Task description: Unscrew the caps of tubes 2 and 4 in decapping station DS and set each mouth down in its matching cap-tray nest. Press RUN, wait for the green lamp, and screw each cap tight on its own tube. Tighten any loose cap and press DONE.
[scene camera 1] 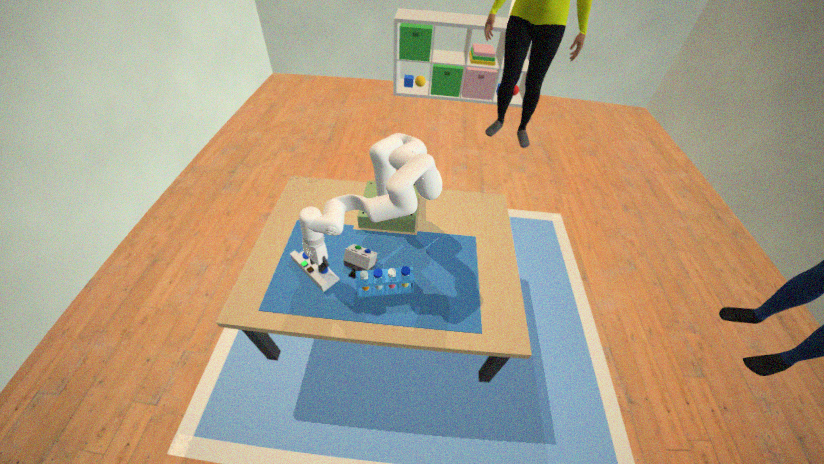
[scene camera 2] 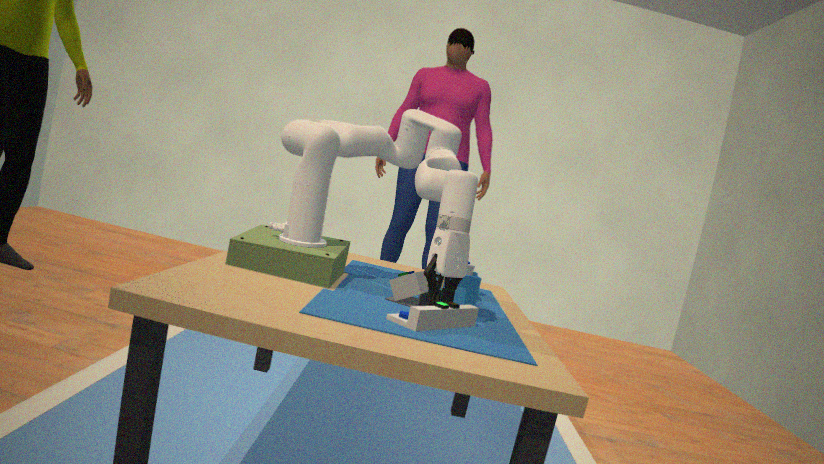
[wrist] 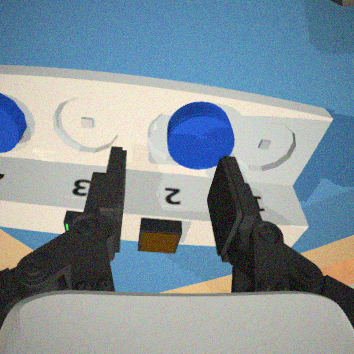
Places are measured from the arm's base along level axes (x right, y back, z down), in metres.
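Where they show: gripper, between the fingertips: (scene camera 1: 318, 266) (wrist: 169, 173); arm's base, origin of its link: (scene camera 2: 302, 241).
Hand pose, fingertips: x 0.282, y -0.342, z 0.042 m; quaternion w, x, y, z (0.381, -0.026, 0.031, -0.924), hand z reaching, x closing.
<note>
Each offset is from my fingertips to the top centre of the thing. "pt": to the spot under its first point.
The white cap tray @(dx +0.020, dy +0.010, dz -0.018 m) (scene camera 1: 327, 282) (scene camera 2: 444, 318) (wrist: 140, 90) holds a blue cap @(dx -0.019, dy -0.001, dz +0.010 m) (scene camera 1: 324, 270) (wrist: 200, 135) at nest 2 and another blue cap @(dx +0.065, dy +0.074, dz +0.015 m) (scene camera 1: 305, 255) (scene camera 2: 404, 314) (wrist: 9, 122) at nest 4; nests 1 and 3 are empty. A green lamp @(dx +0.054, dy +0.004, dz -0.018 m) (scene camera 1: 304, 263) (scene camera 2: 442, 304) (wrist: 67, 227) is lit on the tray, beside a dark amber lamp @(dx +0.026, dy -0.024, dz -0.018 m) (wrist: 160, 241). My gripper (scene camera 1: 318, 265) (scene camera 2: 439, 299) (wrist: 169, 173) is partly open and empty, low over the tray by the nest 2 cap, which sits off-centre toward the right finger in the wrist view. The blue tube rack @(dx -0.273, dy -0.083, dz -0.068 m) (scene camera 1: 369, 292) (scene camera 2: 472, 288) shows alternating white and blue tops.
A grey control box @(dx -0.169, dy +0.045, dz -0.048 m) (scene camera 1: 360, 259) (scene camera 2: 408, 285) with green and blue buttons stands between the tray and the arm's green base (scene camera 1: 386, 223) (scene camera 2: 282, 259). A small black item @(pt dx -0.137, dy -0.018, dz +0.024 m) (scene camera 1: 352, 273) lies by the rack. People stand away from the table (scene camera 1: 495, 230).
</note>
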